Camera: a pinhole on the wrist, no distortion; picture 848 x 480 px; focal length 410.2 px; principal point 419.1 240.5 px. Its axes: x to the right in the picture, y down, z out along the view. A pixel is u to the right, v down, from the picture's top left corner.
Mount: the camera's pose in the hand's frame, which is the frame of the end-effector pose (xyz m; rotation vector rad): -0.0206 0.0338 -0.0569 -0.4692 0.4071 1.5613
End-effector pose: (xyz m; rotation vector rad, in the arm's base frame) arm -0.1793 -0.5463 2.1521 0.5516 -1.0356 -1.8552
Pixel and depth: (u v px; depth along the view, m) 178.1 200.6 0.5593
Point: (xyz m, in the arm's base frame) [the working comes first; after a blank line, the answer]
In the camera's frame: -0.3286 -0.0544 0.5593

-0.5869 -0.3178 2.5209
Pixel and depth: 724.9 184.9 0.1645
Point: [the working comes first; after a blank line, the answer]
In the camera's frame: 0.1226 -0.0223 0.1645

-0.0760 -0.5830 2.3503
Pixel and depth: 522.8 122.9 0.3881
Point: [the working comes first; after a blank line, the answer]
In the camera's frame: 0.0981 -0.1113 0.3881

-0.2115 -0.5875 2.5506
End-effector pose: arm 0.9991 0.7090 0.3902 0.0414 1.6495 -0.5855
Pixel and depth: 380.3 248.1 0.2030
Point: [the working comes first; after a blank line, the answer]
In the camera's frame: -0.0192 0.0038 0.2030

1.1643 0.7775 0.3723
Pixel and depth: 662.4 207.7 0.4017
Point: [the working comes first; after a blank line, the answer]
In the camera's frame: 0.2383 -0.0321 0.4017

1.3067 1.0399 0.2383
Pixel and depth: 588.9 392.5 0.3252
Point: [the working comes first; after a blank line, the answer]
In the camera's frame: 0.1346 0.1205 0.3252

1.2717 0.9727 0.4231
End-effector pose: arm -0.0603 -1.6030 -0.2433 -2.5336 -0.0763 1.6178
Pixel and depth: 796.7 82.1 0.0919
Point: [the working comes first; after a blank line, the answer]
In the camera's frame: 0.0846 -0.0355 0.0919

-0.0407 -1.7580 -0.2634
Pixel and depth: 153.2 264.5 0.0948
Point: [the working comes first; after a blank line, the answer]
In the camera's frame: -0.0615 0.0055 0.0948

-0.1242 -1.6326 -0.2446
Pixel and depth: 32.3 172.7 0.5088
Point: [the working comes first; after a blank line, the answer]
In the camera's frame: -0.4798 -0.0841 0.5088

-0.6074 -1.4428 -0.5360
